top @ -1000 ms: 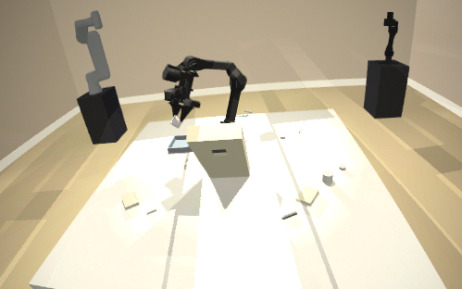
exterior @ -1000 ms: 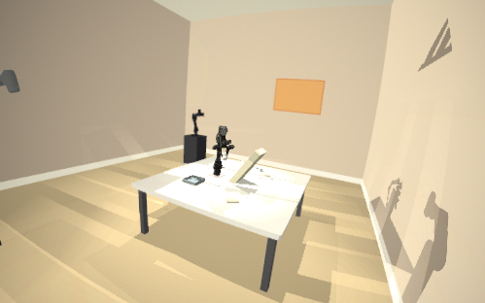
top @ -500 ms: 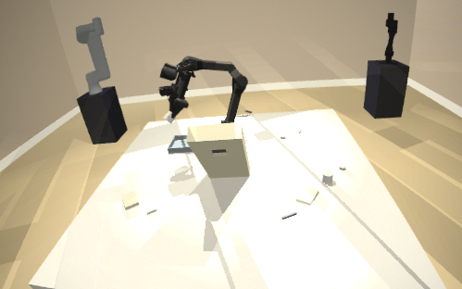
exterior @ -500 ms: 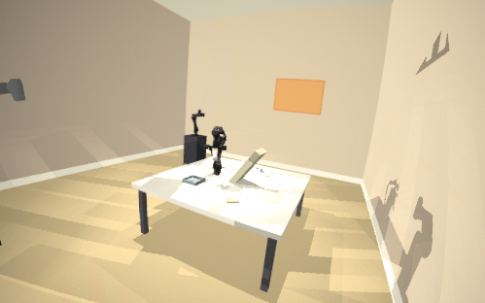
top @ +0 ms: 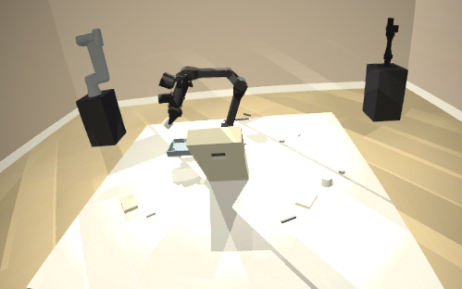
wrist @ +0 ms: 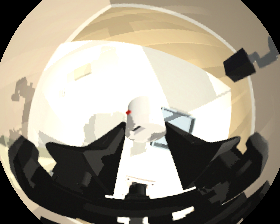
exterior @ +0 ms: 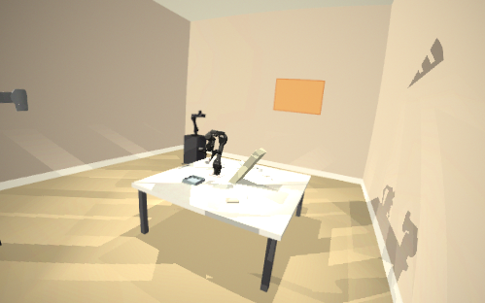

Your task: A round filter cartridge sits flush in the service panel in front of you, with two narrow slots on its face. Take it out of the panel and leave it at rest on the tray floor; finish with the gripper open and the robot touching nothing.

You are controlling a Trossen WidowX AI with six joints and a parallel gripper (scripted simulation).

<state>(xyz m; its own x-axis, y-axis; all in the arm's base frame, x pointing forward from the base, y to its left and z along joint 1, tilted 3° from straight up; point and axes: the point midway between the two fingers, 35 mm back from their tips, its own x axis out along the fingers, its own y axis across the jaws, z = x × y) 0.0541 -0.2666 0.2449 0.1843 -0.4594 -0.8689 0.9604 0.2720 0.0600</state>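
The blue-grey tray lies 140 mm behind my gripper tip and 220 mm below it. From my gripper tip the other things lie so: round filter cartridge: right at my gripper tip; beige service panel: 260 mm ahead, 270 mm to the left, 50 mm below.
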